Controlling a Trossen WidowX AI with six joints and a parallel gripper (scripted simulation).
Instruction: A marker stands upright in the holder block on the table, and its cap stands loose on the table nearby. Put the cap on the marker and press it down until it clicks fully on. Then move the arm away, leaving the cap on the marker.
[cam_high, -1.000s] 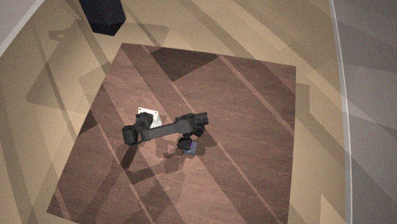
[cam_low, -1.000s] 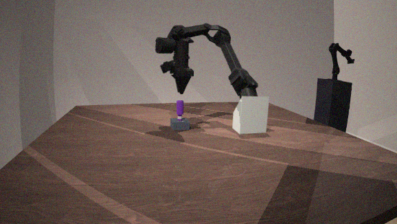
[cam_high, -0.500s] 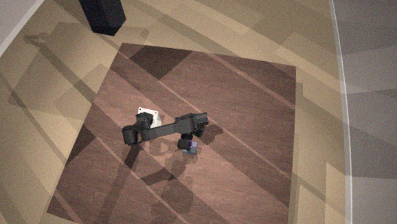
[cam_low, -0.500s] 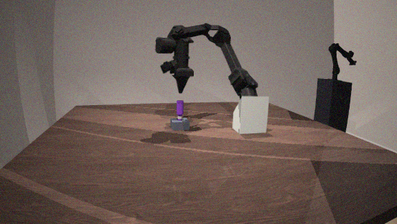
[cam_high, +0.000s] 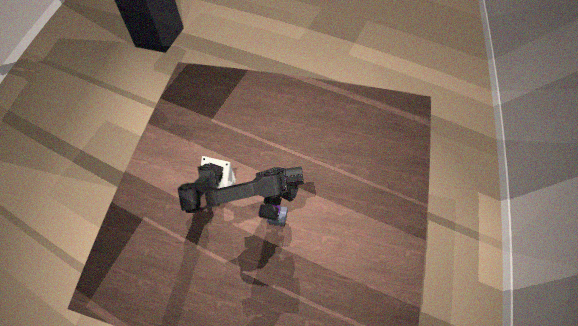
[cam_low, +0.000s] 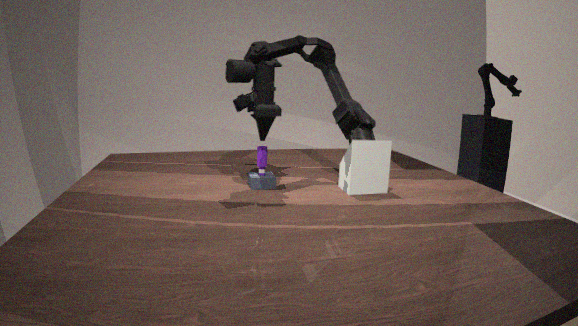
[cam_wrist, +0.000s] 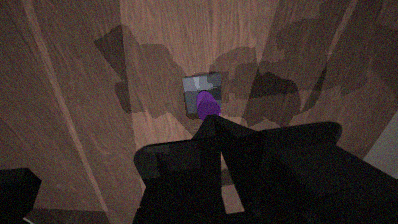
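Right now the purple marker cap is 4 cm below my gripper tip. From my gripper tip the other things lie so: grey holder block: 11 cm below.
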